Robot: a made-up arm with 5 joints.
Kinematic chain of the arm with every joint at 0, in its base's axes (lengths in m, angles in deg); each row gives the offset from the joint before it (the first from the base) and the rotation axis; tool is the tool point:
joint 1: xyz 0 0 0.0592 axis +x
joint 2: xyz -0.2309 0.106 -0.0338 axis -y
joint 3: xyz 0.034 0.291 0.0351 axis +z
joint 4: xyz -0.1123 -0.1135 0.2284 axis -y
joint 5: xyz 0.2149 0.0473 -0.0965 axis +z
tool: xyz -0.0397 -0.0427 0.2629
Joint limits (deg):
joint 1: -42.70..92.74
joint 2: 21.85..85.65
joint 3: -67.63..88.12
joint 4: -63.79..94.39
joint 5: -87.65..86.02
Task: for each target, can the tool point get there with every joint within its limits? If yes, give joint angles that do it. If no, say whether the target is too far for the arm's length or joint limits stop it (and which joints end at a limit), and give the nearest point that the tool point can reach.
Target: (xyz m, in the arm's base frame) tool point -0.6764 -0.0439 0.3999
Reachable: yes | joints 75.14 75.11 20.24 19.25 -36.01
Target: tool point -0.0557 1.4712 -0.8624
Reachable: no: too far | nearest point -0.1907 0.6107 -0.1421 | short by 1.130 m
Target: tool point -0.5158 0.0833 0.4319
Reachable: yes | joints 15.54 33.08 60.38 72.67 -67.40
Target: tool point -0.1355 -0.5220 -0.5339
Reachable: no: joint limits stop it (at a limit: joint 1, joint 2, joint 4) | nearest point -0.2977 -0.4612 0.1261 | short by 0.682 m
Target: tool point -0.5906 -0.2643 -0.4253
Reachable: no: joint limits stop it (at a limit: joint 1, joint 2, joint 4) | nearest point -0.6777 0.0250 -0.3037 | short by 0.326 m
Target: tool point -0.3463 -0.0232 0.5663
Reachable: yes | joints 53.00 55.20 37.86 -31.39 33.08
